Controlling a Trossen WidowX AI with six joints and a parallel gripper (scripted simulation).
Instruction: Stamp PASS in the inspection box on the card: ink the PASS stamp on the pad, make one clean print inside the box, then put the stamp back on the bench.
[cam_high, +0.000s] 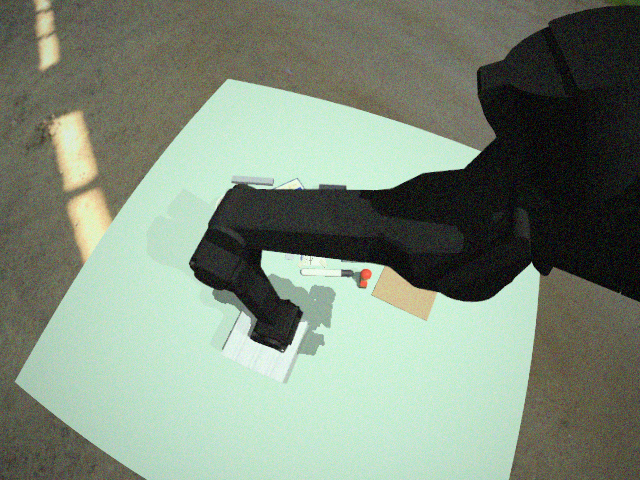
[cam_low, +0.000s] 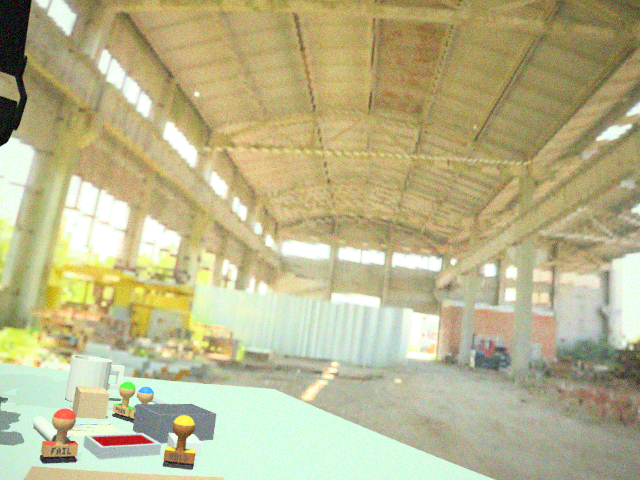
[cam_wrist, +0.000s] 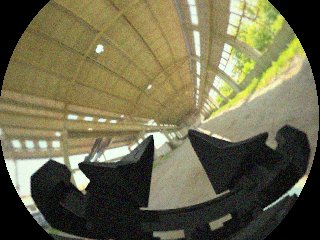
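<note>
My gripper tip is now 750 mm above the PASS stamp, 510 mm to the right of it and 320 mm short of it. From my gripper tip the other things lie so: marker 760 mm below, 320 mm to the left, 220 mm ahead; then yellow-knobbed hold stamp 750 mm below, 390 mm ahead, 250 mm to the left; then red-knobbed fail stamp 750 mm below, 240 mm to the left, 240 mm ahead.
</note>
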